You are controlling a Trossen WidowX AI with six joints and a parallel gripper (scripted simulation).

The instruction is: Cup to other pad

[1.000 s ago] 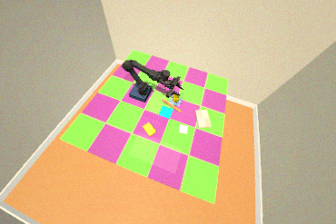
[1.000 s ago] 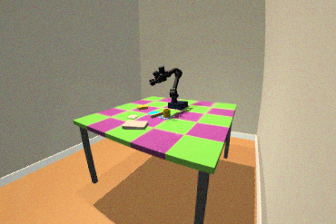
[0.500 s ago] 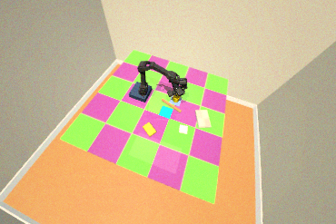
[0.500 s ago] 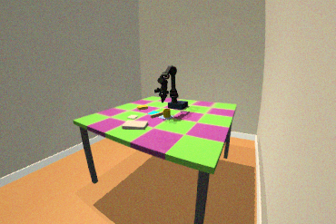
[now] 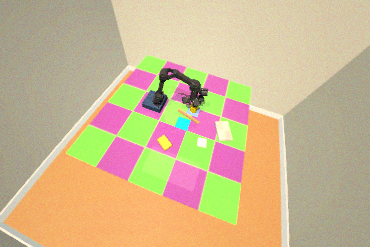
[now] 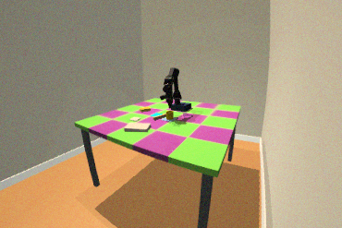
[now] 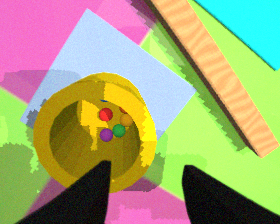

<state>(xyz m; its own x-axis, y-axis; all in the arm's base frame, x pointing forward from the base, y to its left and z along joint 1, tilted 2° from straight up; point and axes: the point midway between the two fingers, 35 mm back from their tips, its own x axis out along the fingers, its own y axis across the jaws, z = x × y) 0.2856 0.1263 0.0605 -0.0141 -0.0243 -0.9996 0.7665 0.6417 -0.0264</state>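
The mustard-yellow cup lies 2 cm ahead of my gripper tip, 2 cm to the left of it and 6 cm below it. Round my gripper tip: brown wooden piece (1 cm ahead, 7 cm to the right, 10 cm below); then cyan pad (16 cm to the right, 11 cm below); then pale square pad (23 cm ahead, 23 cm to the right, 9 cm below).
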